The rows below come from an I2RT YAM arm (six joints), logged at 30 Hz.
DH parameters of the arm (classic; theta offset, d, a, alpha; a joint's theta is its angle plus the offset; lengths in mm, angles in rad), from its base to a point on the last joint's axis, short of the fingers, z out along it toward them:
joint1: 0 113.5 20 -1.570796
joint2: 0 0 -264 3.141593
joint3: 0.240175 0 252.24 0
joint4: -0.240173 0 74 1.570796
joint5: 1.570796 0 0 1.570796
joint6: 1.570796 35.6 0 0
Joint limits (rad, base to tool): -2.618..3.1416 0..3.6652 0..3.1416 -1.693..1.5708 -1.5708..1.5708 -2.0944..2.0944
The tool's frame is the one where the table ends.
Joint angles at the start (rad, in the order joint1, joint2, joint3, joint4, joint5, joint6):
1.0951, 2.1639, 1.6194, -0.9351, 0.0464, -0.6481
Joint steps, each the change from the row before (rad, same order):
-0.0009, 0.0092, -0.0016, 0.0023, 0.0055, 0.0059
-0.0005, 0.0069, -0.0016, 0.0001, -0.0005, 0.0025
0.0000, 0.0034, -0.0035, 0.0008, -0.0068, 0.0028
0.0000, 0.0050, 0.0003, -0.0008, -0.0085, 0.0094
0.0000, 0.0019, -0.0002, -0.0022, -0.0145, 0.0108
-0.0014, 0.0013, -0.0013, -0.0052, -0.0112, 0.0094
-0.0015, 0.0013, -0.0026, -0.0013, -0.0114, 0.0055
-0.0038, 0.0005, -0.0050, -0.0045, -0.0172, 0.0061
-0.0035, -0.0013, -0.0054, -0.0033, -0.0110, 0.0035
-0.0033, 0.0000, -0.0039, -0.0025, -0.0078, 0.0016
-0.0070, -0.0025, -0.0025, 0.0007, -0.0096, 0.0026
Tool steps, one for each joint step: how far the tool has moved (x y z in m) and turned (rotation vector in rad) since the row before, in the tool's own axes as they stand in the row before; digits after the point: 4 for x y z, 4 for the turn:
0.0003, -0.0002, 0.0041, -0.0007, 0.0102, 0.0064
0.0003, 0.0002, 0.0031, -0.0054, 0.0065, 0.0026
0.0003, 0.0007, 0.0022, -0.0091, 0.0008, 0.0025
-0.0002, 0.0003, 0.0019, -0.0101, -0.0006, 0.0092
-0.0001, 0.0006, 0.0008, -0.0143, -0.0050, 0.0107
0.0008, 0.0004, 0.0008, -0.0136, 0.0000, 0.0107
0.0007, 0.0002, 0.0011, -0.0123, -0.0022, 0.0070
0.0018, 0.0001, 0.0014, -0.0197, -0.0014, 0.0100
0.0018, -0.0001, 0.0007, -0.0131, 0.0000, 0.0072
0.0015, -0.0003, 0.0009, -0.0099, 0.0009, 0.0051
0.0018, -0.0018, -0.0005, -0.0073, -0.0061, 0.0096

